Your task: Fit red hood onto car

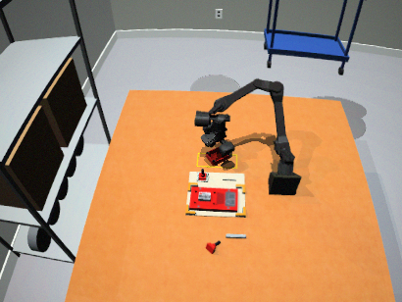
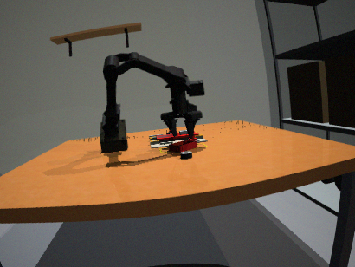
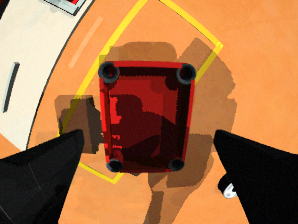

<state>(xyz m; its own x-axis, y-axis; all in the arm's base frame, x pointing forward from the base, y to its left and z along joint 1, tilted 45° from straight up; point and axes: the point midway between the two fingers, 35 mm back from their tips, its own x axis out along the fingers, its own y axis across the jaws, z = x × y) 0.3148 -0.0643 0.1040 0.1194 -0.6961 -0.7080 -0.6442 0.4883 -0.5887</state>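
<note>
Right now my gripper tip is 4 cm above the red hood. Also, from my gripper tip: jig 2 cm behind, 22 cm to the left, 4 cm below; grey engine block 2 cm ahead, 26 cm to the left, 2 cm below; small round wheel 16 cm to the right, 4 cm below.
</note>
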